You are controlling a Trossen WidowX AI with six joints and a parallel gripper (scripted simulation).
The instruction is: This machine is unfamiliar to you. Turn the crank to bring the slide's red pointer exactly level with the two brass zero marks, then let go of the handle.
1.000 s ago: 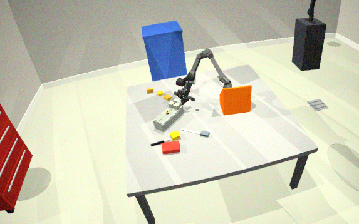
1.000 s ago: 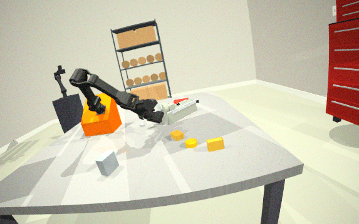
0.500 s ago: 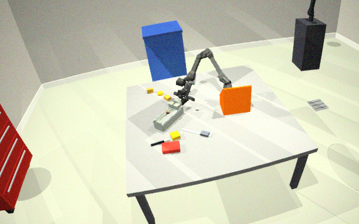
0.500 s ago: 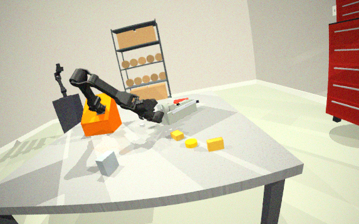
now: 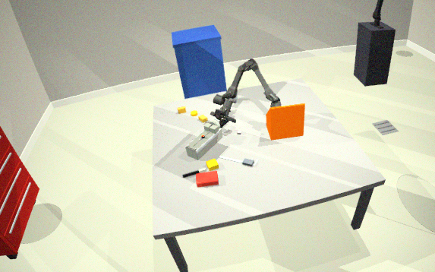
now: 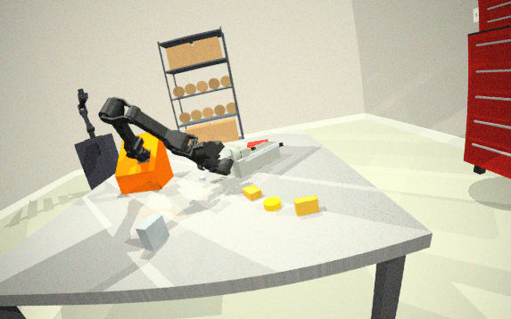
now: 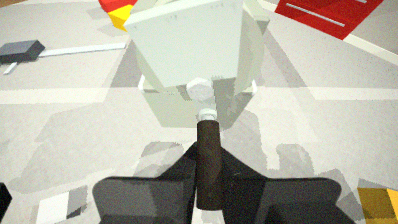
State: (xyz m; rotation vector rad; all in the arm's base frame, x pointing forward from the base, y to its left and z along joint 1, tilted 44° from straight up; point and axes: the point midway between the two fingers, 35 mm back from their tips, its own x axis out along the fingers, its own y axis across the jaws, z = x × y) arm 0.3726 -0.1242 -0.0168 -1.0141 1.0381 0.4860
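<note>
My gripper tip is now 30 mm below the dark brown crank handle, 10 mm to the left of it and 10 mm past it. From my gripper tip the other things lie so: yellow block: 330 mm to the left, 70 mm ahead, 20 mm below; grey cube: 400 mm to the right, 150 mm behind; red pointer: 130 mm to the left, 100 mm ahead, 50 mm above.
</note>
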